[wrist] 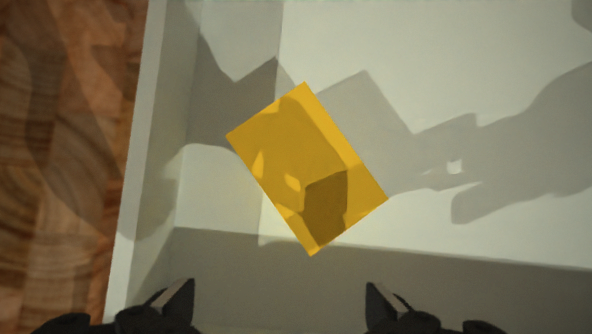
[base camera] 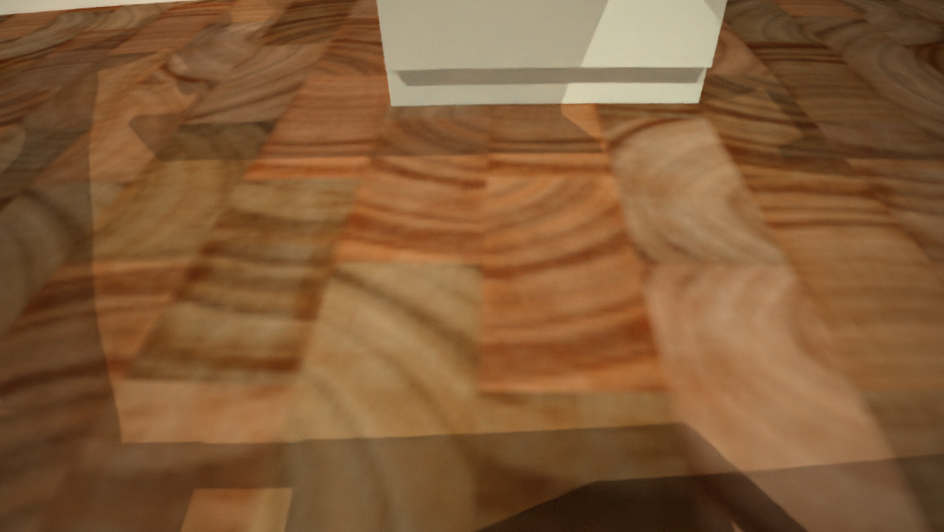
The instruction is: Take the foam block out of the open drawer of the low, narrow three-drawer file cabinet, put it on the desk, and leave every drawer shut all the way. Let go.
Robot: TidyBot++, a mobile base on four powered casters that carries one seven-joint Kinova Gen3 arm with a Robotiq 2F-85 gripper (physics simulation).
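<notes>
The yellow foam block point(wrist: 300, 160) lies in the open drawer point(wrist: 142, 165), turned at an angle to its walls, near the drawer's left end wall in the wrist view. My gripper point(wrist: 280, 299) is open and empty, its two dark fingertips at the bottom of the wrist view, above the drawer and apart from the block. In the base camera view the lower front of the white file cabinet point(base camera: 489, 39) stands at the top centre; its upper part is out of view. The desk cannot be made out in either view.
Wooden floor point(base camera: 423, 297) point(wrist: 60, 200) lies before the cabinet and beyond the drawer's left wall. A pale strip point(base camera: 79, 3) shows at the top left of the base camera view. Shadows of the arm fall across the drawer and the block.
</notes>
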